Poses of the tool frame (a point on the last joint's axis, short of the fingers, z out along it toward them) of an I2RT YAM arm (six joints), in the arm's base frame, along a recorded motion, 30 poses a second.
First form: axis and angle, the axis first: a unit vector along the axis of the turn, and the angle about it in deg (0 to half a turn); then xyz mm.
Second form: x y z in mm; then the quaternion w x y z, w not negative. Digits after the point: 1 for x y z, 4 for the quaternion.
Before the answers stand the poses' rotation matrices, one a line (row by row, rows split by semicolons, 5 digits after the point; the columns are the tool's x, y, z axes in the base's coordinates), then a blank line. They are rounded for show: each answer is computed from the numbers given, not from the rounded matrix.
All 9 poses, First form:
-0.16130 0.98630 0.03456 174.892 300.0 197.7 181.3
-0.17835 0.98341 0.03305 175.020 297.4 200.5 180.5
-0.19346 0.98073 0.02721 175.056 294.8 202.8 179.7
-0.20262 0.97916 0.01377 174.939 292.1 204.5 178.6
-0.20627 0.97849 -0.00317 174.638 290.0 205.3 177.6
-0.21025 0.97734 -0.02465 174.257 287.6 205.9 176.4
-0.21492 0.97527 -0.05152 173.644 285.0 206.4 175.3
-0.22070 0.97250 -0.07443 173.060 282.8 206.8 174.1
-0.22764 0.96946 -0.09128 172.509 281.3 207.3 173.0
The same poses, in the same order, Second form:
-0.94410 -0.32063 0.07669; -0.31447 0.94568 0.08240; -0.09894 0.05368 -0.99364
-0.93273 -0.35299 0.07360; -0.34725 0.93432 0.08036; -0.09713 0.04940 -0.99404
-0.92157 -0.38110 0.07401; -0.37641 0.92381 0.06994; -0.09503 0.03660 -0.99480
-0.91415 -0.39724 0.08081; -0.39481 0.91767 0.04479; -0.09195 0.00904 -0.99572
-0.91072 -0.40249 0.09274; -0.40308 0.91507 0.01309; -0.09013 -0.02547 -0.99560
-0.90679 -0.40747 0.10814; -0.41240 0.91060 -0.02702; -0.08746 -0.06910 -0.99377
-0.90176 -0.41222 0.13005; -0.42363 0.90261 -0.07639; -0.08589 -0.12398 -0.98856
-0.89561 -0.41869 0.15024; -0.43668 0.89190 -0.11757; -0.08477 -0.17090 -0.98163
-0.88827 -0.42759 0.16777; -0.45139 0.88021 -0.14655; -0.08501 -0.20591 -0.97487

300.0 197.7 181.3 0.0446 -0.1611 0.9853 0.0345
297.4 200.5 180.5 0.0434 -0.1782 0.9825 0.0330
294.8 202.8 179.7 0.0431 -0.1933 0.9798 0.0272
292.1 204.5 178.6 0.0442 -0.2024 0.9782 0.0138
290.0 205.3 177.6 0.0468 -0.2060 0.9774 -0.0032
287.6 205.9 176.4 0.0501 -0.2100 0.9761 -0.0246
285.0 206.4 175.3 0.0554 -0.2146 0.9738 -0.0514
282.8 206.8 174.1 0.0605 -0.2203 0.9707 -0.0743
281.3 207.3 173.0 0.0653 -0.2272 0.9674 -0.0911

